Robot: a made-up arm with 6 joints.
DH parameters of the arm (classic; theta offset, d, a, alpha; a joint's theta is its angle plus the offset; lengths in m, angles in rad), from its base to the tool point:
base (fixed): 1.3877 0 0.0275 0
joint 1: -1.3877 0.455 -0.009 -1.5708
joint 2: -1.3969 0 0.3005 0
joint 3: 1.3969 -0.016 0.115 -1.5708
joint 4: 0 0.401 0.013 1.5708
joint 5: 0 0.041 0.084 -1.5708
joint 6: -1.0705 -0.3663 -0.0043 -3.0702
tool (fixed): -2.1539 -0.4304 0 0
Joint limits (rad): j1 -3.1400..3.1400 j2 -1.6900..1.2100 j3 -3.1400..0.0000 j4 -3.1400..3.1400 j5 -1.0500..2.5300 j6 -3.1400..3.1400
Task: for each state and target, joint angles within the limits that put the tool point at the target. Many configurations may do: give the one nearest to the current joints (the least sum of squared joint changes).
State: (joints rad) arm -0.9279 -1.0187 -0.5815 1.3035 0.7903 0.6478
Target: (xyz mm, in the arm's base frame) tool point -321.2 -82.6 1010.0
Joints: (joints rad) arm 0.1569 -1.6368 -1.2003 1.4990 0.4764 0.7433
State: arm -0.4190 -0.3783 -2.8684 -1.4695 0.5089 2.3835
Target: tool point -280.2 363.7 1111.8
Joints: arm -0.6351 -0.5398 -3.1400 -1.4511 0.1822 2.3810
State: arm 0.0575 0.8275 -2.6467 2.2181 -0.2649 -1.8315
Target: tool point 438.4 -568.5 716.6
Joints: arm -0.8113 0.9934 -2.6876 2.0426 0.1687 -1.9066
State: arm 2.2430 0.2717 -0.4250 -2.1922 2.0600 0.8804
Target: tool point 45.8 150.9 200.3
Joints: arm 2.2441 0.7183 -0.1905 -2.1410 1.7963 0.9256
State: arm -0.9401 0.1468 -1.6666 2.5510 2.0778 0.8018
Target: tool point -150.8 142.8 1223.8
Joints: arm -0.8325 -0.5648 -2.2647 2.5866 1.9532 0.9017
